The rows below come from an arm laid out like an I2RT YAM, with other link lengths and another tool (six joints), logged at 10 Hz.
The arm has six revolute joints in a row. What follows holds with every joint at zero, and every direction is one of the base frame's.
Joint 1 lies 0.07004 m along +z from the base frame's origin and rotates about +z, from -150 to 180 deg.
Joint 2 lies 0.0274 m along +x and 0.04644 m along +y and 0.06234 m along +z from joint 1 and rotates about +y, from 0 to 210 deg.
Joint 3 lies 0.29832 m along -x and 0.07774 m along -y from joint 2 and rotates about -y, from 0 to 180 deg.
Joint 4 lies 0.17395 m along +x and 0.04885 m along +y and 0.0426 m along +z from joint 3 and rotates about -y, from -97 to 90 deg.
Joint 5 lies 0.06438 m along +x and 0.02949 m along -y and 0.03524 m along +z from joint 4 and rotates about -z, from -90 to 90 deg.
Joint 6 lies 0.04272 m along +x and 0.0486 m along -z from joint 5 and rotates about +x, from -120 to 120 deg.
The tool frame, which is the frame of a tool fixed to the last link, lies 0.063 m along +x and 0.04 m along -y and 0.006 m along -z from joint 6; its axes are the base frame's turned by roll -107.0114, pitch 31.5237 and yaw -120.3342 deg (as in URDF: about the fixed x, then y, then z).
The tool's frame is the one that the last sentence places.
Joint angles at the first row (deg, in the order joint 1, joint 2, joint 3, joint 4, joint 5, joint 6):
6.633 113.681 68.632 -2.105 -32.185 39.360
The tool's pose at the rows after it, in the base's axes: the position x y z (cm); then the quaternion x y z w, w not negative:
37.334 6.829 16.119 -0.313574 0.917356 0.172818 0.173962
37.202 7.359 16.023 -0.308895 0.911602 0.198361 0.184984
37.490 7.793 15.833 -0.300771 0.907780 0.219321 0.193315
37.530 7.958 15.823 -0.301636 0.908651 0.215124 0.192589
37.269 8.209 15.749 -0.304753 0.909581 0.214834 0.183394
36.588 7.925 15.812 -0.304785 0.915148 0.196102 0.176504
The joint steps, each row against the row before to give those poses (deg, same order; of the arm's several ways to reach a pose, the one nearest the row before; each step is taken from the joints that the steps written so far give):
0.297 -0.903 -1.460 1.242 -0.531 0.820
0.014 -0.104 -2.088 4.172 -2.296 2.741
-0.001 0.710 -0.878 3.598 -1.532 2.829
0.417 0.052 0.216 -0.218 0.661 -0.106
0.501 -0.029 0.367 -1.511 0.207 -0.297
0.389 -1.276 -0.926 -1.601 2.166 -1.312

